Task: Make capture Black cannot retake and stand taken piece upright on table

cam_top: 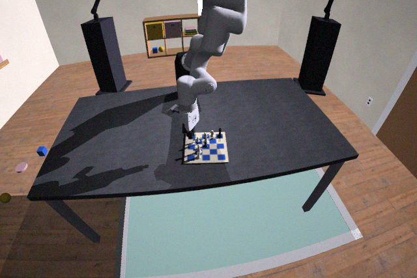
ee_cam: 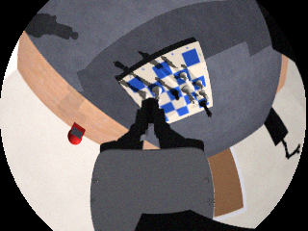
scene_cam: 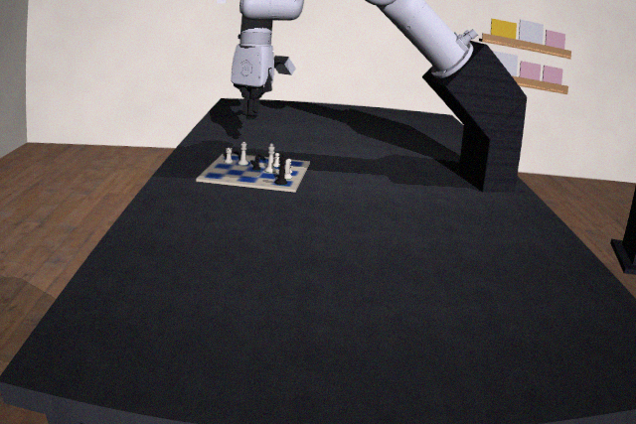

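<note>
The white piece lies 10 cm below my hand, 8 cm behind it and 6 cm to the left of it. The rest, counted from my hand: blue-and-cream chessboard 13 cm below, 7 cm to the left, 5 cm behind.
</note>
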